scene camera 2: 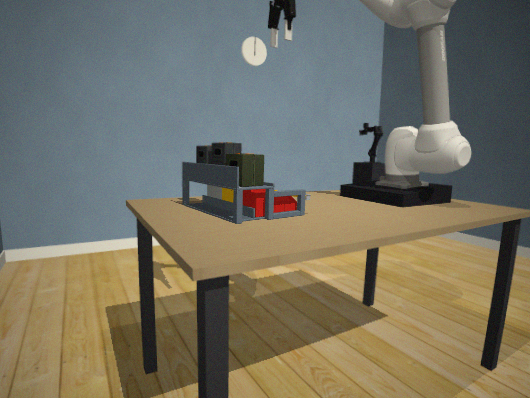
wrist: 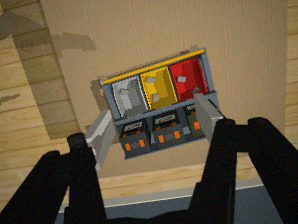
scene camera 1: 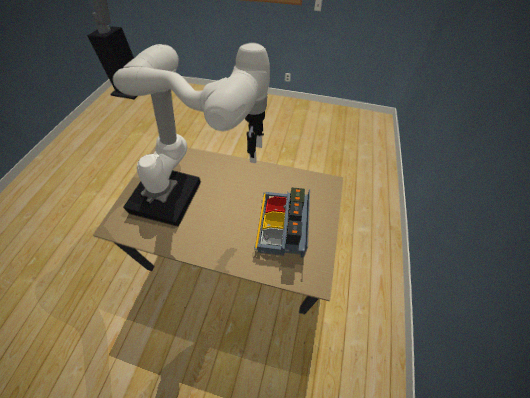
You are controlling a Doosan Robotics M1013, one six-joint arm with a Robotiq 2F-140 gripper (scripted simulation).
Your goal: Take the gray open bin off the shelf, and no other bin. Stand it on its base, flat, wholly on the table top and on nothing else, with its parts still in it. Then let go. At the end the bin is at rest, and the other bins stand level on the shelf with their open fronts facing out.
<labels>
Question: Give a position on a red bin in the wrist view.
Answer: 190, 68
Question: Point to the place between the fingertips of my gripper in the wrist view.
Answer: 153, 114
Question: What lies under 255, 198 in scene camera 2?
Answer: A red bin.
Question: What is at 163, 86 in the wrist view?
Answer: A yellow bin.
</labels>
